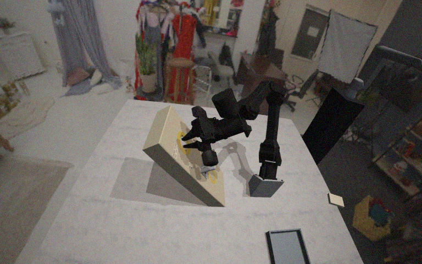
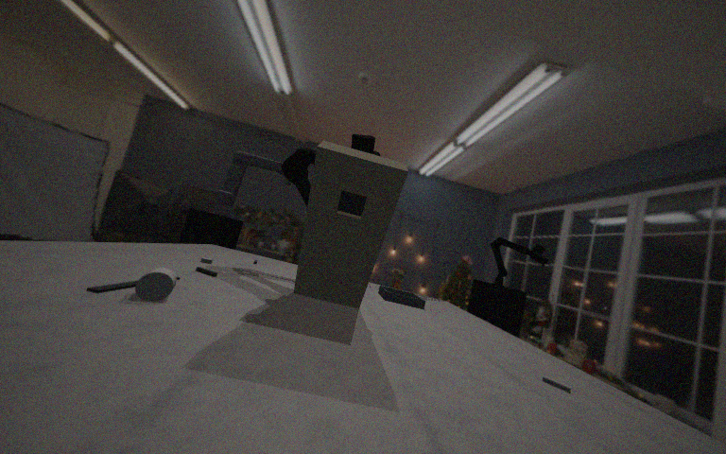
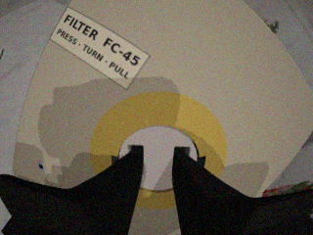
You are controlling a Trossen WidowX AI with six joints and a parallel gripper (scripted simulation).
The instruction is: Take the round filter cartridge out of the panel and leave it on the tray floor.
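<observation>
The grey flap is 9 cm behind my gripper tip, 1 cm to the right of it and 9 cm below it. Round my gripper tip: round white filter cartridge 1 cm ahead, 1 cm below; then tray 46 cm behind, 25 cm to the left, 26 cm below.
</observation>
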